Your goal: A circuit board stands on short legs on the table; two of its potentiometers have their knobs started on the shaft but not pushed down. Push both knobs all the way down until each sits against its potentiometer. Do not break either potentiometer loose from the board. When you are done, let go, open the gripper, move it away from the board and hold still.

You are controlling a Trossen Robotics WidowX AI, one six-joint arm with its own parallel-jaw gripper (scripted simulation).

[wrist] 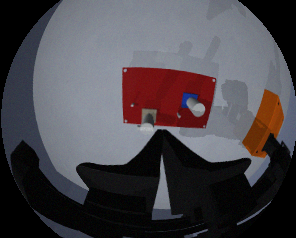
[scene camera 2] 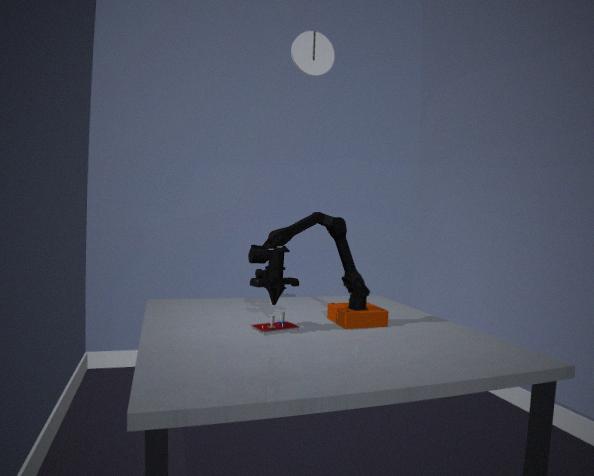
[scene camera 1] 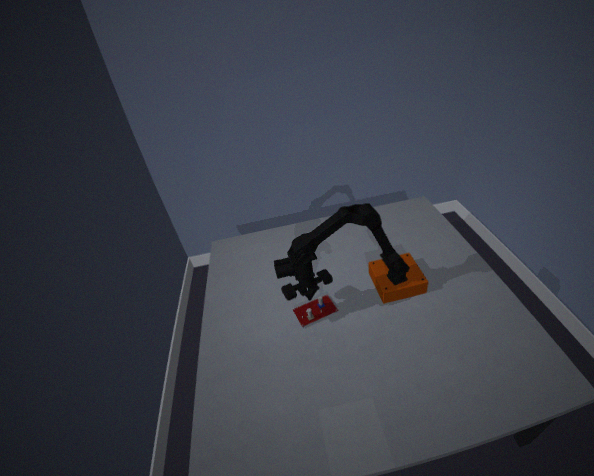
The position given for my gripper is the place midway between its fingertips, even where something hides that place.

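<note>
My gripper (scene camera 2: 273, 305) is shut, and my gripper holds nothing. You can also see my gripper (scene camera 1: 309, 299) from another camera, and the wrist view has my gripper (wrist: 161, 133) as well.
</note>
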